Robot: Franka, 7 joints.
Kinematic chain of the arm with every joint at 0, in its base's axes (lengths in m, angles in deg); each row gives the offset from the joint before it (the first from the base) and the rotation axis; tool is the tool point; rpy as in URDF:
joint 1: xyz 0 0 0.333 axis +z
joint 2: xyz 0 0 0 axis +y
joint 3: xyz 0 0 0.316 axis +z
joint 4: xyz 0.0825 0 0 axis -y
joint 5: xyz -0.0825 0 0.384 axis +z
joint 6: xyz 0 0 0 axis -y
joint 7: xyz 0.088 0 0 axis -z
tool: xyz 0 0 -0.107 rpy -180 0 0
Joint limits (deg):
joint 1: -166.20..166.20
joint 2: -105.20..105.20
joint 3: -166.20..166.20
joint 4: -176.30..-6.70
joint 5: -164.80..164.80
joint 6: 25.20..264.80
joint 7: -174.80..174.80
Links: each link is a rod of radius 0.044 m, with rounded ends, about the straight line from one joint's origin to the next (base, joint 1, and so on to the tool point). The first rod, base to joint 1, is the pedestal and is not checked.
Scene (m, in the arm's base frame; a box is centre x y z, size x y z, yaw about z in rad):
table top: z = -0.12
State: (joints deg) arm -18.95 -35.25 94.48 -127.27 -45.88 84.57 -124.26
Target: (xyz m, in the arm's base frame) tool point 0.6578 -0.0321 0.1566
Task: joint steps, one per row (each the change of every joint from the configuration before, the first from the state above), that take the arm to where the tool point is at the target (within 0.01 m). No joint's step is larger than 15 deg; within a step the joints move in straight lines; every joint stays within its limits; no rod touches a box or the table.
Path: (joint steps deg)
1: -2.38 14.70 -8.92 5.99 -2.03 3.82 0.00
2: -2.39 14.70 -8.93 5.99 -2.03 3.82 0.00
3: -2.38 14.70 -8.92 5.99 -2.03 3.83 0.00
4: -2.39 14.71 -8.92 5.99 -2.03 3.82 0.00
5: -2.38 14.70 -8.93 5.99 -2.03 3.82 0.00
6: -2.39 14.70 -8.92 5.99 -2.02 3.82 0.00

